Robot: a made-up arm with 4 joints.
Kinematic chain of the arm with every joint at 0, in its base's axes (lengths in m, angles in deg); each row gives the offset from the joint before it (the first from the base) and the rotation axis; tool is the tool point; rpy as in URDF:
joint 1: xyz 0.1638 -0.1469 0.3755 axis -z
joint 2: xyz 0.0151 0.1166 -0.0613 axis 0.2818 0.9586 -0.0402
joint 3: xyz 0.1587 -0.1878 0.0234 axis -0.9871 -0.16 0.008
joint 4: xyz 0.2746 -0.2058 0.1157 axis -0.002 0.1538 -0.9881
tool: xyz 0.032 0.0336 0.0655 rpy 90 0 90
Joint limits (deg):
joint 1: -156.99..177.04
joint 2: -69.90..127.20
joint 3: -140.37..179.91
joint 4: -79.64..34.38
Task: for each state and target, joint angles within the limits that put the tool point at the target. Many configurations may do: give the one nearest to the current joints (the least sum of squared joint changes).
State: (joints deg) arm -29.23 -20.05 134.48 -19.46
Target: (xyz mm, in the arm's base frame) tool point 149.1 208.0 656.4
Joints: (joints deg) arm -40.62 -40.83 110.75 -4.08
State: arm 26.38 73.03 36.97 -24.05
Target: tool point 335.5 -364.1 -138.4
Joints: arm 34.06 88.58 32.66 -29.38
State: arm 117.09 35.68 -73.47 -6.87
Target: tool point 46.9 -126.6 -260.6
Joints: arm 109.52 63.81 -81.10 24.27
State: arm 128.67 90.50 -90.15 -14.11
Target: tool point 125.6 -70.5 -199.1
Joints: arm 124.38 66.75 -95.38 -55.44
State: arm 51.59 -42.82 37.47 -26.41
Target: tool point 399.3 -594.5 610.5
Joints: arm 35.90 -8.25 4.11 12.33
